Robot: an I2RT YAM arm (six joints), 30 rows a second.
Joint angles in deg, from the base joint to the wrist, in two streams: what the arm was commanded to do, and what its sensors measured. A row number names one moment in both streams.
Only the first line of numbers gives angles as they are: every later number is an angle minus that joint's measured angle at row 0.
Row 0, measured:
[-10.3 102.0 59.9 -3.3 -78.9 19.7]
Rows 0 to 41, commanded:
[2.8 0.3 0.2 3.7 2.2 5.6]
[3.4 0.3 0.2 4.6 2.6 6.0]
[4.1 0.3 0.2 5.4 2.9 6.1]
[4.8 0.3 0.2 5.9 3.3 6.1]
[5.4 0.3 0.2 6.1 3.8 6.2]
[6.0 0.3 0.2 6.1 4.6 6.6]
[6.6 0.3 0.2 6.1 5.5 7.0]
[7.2 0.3 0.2 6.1 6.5 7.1]
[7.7 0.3 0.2 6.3 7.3 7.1]
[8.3 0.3 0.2 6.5 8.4 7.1]
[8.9 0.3 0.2 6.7 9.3 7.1]
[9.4 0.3 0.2 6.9 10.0 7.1]
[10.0 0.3 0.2 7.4 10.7 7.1]
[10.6 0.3 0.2 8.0 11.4 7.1]
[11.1 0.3 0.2 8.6 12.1 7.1]
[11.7 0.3 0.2 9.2 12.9 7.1]
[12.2 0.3 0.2 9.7 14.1 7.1]
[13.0 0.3 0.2 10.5 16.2 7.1]
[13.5 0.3 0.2 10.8 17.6 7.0]
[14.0 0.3 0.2 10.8 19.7 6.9]
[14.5 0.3 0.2 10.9 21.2 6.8]
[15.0 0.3 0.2 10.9 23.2 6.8]
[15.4 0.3 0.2 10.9 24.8 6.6]
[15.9 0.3 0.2 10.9 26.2 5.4]
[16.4 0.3 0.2 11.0 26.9 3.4]
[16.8 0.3 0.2 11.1 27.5 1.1]
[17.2 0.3 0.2 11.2 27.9 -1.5]
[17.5 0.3 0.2 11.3 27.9 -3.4]
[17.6 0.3 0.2 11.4 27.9 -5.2]
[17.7 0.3 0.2 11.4 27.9 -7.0]
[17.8 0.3 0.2 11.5 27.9 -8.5]
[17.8 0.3 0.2 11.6 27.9 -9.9]
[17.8 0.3 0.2 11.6 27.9 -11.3]
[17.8 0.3 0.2 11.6 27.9 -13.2]
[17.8 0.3 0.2 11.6 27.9 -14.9]
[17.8 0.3 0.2 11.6 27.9 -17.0]
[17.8 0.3 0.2 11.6 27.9 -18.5]
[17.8 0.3 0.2 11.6 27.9 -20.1]
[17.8 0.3 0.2 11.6 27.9 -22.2]
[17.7 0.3 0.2 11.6 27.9 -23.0]
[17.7 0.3 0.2 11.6 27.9 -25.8]
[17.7 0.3 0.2 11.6 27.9 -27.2]
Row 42, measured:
[17.7 0.0 0.0 11.2 27.8 -18.4]
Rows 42 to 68, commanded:
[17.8 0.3 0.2 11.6 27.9 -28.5]
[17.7 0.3 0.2 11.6 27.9 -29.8]
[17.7 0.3 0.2 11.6 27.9 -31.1]
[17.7 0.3 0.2 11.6 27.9 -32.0]
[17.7 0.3 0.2 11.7 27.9 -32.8]
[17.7 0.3 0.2 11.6 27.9 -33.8]
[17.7 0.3 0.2 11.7 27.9 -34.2]
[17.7 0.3 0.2 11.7 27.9 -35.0]
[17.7 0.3 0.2 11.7 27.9 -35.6]
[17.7 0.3 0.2 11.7 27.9 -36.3]
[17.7 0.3 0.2 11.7 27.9 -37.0]
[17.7 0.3 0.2 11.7 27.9 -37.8]
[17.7 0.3 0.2 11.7 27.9 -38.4]
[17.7 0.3 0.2 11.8 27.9 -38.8]
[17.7 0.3 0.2 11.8 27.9 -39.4]
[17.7 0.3 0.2 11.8 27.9 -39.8]
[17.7 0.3 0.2 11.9 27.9 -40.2]
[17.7 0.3 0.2 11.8 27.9 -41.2]
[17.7 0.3 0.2 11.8 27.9 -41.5]
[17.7 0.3 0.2 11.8 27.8 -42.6]
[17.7 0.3 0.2 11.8 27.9 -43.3]
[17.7 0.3 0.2 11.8 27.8 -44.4]
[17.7 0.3 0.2 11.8 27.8 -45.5]
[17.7 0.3 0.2 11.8 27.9 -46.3]
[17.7 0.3 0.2 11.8 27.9 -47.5]
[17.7 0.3 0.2 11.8 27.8 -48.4]
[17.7 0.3 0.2 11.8 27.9 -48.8]
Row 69, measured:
[17.7 0.0 0.0 11.4 27.9 -44.3]
